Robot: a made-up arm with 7 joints. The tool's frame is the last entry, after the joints. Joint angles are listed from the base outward. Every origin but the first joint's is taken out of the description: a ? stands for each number. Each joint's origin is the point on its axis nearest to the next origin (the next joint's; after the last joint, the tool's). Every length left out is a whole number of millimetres.
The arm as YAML. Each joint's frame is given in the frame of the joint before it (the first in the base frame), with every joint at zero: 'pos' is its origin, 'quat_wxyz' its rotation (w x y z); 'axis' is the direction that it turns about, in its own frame. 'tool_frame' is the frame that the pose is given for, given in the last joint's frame.
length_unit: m
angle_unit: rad
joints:
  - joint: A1
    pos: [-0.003, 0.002, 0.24]
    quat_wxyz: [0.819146, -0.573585, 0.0, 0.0]
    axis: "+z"
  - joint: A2
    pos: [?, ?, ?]
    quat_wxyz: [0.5, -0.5, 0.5, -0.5]
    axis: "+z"
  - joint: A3
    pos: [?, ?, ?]
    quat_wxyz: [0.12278, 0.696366, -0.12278, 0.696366]
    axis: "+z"
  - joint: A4
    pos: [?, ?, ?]
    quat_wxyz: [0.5, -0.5, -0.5, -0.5]
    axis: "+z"
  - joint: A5
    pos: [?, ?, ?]
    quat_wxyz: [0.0, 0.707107, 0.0, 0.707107]
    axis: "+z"
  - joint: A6
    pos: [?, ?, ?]
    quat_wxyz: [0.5, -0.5, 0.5, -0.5]
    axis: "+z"
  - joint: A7
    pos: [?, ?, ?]
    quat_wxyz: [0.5, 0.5, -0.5, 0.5]
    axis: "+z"
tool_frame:
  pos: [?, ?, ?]
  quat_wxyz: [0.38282, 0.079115, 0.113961, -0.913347]
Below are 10 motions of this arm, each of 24 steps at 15 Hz.
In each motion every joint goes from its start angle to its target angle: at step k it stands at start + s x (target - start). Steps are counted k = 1, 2, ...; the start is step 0. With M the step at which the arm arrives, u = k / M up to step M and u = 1 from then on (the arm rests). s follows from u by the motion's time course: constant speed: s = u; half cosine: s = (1 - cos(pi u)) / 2; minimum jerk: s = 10 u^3 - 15 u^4 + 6 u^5.
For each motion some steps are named. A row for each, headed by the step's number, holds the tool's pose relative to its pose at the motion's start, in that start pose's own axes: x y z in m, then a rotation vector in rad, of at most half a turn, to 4 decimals.
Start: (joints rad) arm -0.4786 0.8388 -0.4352 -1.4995 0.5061 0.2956 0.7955
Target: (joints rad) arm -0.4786 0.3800 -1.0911 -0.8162 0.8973 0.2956 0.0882
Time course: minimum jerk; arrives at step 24
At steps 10, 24:
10: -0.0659 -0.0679 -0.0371 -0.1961 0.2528 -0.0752
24: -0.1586 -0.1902 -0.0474 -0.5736 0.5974 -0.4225

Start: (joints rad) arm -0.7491 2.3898 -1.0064 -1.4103 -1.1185 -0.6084 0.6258
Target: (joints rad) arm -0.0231 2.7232 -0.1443 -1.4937 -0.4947 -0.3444 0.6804
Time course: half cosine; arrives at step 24
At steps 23, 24:
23: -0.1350 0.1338 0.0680 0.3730 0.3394 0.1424
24: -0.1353 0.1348 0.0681 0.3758 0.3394 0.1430

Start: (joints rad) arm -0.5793 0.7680 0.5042 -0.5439 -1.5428 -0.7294 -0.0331
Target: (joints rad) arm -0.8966 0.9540 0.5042 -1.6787 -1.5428 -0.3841 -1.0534
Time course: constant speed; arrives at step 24
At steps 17, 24:
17: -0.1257 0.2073 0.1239 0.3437 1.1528 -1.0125
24: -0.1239 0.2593 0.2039 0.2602 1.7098 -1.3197

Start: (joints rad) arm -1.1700 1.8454 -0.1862 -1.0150 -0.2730 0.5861 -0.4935
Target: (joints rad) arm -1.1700 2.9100 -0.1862 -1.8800 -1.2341 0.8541 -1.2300
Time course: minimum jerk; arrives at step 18
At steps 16, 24:
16: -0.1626 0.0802 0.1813 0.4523 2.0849 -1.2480
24: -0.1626 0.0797 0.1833 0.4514 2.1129 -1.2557

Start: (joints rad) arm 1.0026 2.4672 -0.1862 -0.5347 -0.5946 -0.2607 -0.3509
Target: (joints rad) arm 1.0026 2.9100 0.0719 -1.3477 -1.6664 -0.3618 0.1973
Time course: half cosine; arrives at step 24
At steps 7, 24:
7: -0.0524 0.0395 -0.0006 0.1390 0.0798 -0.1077
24: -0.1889 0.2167 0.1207 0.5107 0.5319 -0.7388

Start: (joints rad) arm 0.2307 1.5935 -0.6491 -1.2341 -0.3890 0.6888 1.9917
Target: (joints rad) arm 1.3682 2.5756 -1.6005 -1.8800 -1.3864 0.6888 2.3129
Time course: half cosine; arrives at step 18
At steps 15, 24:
15: -0.1043 0.1530 0.2217 -0.8173 0.4467 -1.9092
24: -0.0881 0.1631 0.2390 -0.9231 0.5190 -1.9868

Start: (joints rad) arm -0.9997 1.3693 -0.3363 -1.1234 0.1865 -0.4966 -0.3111
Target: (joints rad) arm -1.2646 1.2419 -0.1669 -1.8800 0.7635 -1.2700 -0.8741
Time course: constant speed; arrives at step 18
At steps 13, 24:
13: 0.0992 0.1280 -0.0982 1.2736 -0.0291 0.3445
24: 0.1361 0.2033 -0.1056 1.7216 0.0776 0.5449

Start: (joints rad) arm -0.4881 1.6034 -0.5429 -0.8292 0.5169 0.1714 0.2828
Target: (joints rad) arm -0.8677 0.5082 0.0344 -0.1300 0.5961 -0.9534 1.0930
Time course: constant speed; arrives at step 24
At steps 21, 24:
21: 0.2904 -0.3066 -0.0165 -0.2669 -0.9608 1.6990
24: 0.3492 -0.3428 0.0241 -0.3337 -1.0460 1.9153

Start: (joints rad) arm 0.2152 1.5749 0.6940 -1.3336 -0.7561 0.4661 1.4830
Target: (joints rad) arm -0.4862 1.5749 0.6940 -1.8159 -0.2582 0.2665 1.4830
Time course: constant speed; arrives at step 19
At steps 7, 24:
7: 0.0394 0.0412 0.0077 -0.0214 -0.2718 0.3565
24: 0.0801 0.1223 0.0434 0.0106 -0.8640 0.8109

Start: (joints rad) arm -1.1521 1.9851 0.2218 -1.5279 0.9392 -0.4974 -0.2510
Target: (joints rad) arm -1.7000 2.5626 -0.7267 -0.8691 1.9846 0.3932 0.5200
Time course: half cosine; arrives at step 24
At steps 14, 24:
14: -0.0793 0.1059 0.1014 -0.3996 0.8803 0.6423
24: -0.0894 0.2135 0.2018 -0.1126 1.3915 1.1411

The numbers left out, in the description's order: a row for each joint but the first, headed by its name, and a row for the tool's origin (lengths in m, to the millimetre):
A2: 0.003 0.009 0.0
A3: -0.238 0.06 0.0
A4: 0.005 -0.049 0.0
A5: -0.272 -0.009 0.0
A6: 0.038 0.023 0.0
A7: -0.022 -0.053 0.0
tool: 0.02 0.002 0.0

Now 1 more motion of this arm.
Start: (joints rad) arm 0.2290 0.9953 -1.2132 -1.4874 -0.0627 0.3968 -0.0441
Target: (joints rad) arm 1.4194 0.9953 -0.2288 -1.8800 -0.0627 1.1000 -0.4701
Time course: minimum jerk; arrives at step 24
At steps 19, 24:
19: 0.0331 -0.0999 0.1234 -0.9271 0.2811 0.0554
24: 0.0303 -0.1049 0.1331 -1.0036 0.2982 0.0346

